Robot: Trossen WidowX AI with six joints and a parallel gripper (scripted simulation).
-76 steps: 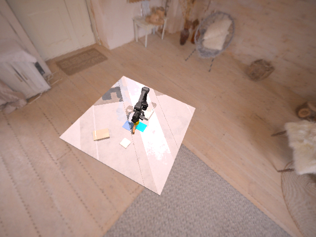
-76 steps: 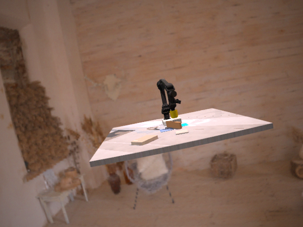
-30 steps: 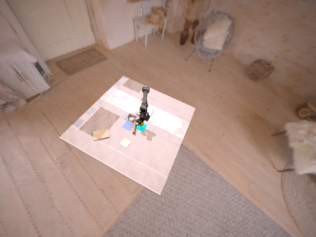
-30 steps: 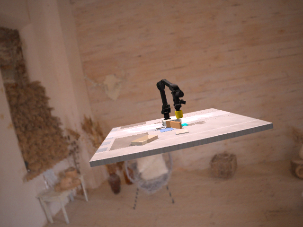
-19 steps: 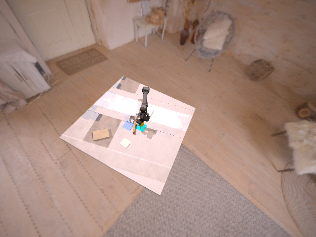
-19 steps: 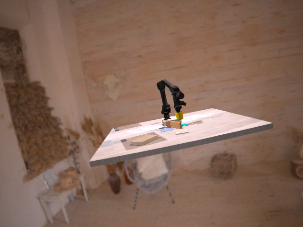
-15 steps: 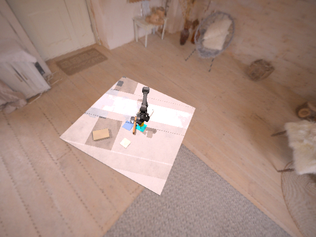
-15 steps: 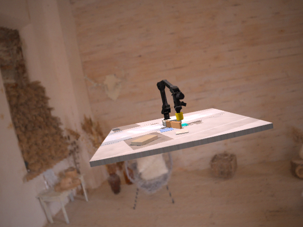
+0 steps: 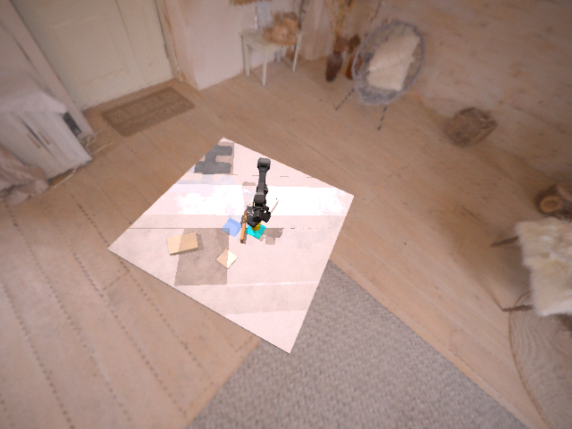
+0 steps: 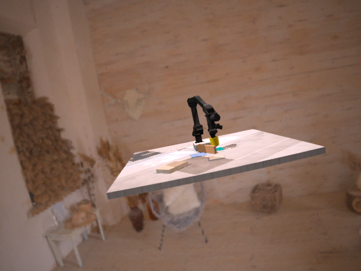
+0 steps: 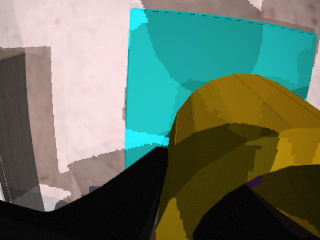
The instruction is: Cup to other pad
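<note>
The cyan pad is 3 cm ahead of my gripper tip, 1 cm to the right of it and 8 cm below it. Also, from my gripper tip: purple marble (3 cm ahead, 3 cm to the right, 2 cm below); yellow cup (2 cm ahead, 1 cm to the right); red marble (2 cm ahead, 3 cm to the right, 2 cm below).
</note>
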